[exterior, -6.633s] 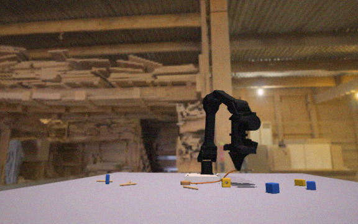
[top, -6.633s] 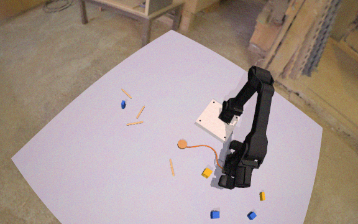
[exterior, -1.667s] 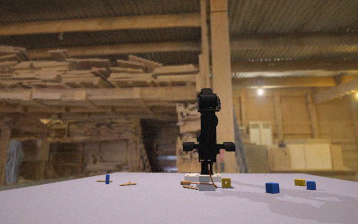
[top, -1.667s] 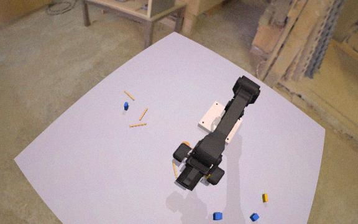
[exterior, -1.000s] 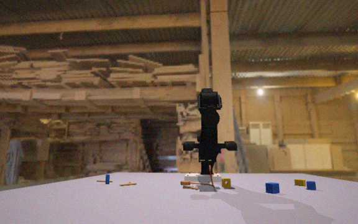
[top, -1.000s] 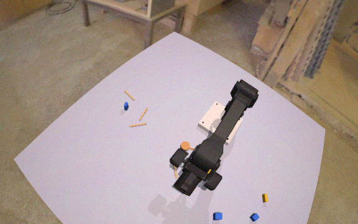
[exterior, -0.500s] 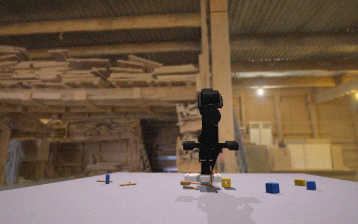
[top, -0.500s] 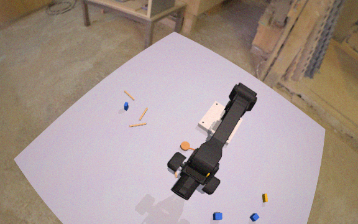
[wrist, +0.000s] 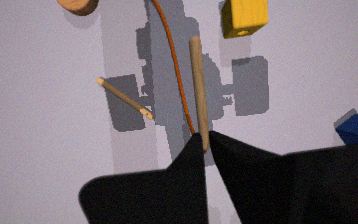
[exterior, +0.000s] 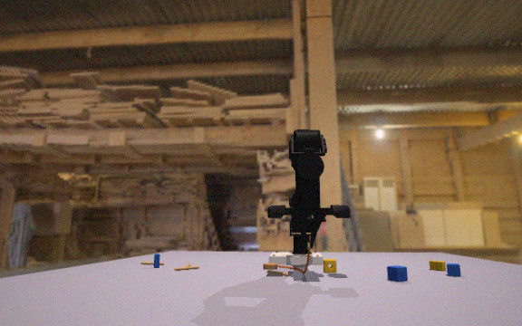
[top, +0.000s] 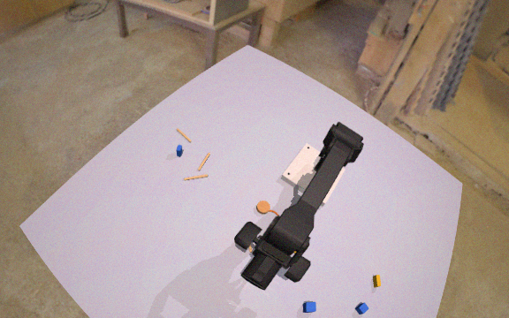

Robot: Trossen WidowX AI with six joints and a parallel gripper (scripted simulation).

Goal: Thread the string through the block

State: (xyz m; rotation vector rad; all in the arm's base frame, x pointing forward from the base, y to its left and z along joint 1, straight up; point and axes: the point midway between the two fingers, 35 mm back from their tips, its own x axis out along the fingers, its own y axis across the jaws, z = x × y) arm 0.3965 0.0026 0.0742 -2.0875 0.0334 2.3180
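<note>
Right now my gripper tip is 3 cm past the loose stick, 6 cm to the left of it and 6 cm above it. The rest, counted from my gripper tip: blue piece 14 cm behind, 42 cm to the right, 5 cm below; then round wooden button 15 cm behind, 10 cm to the right, 6 cm below.
</note>
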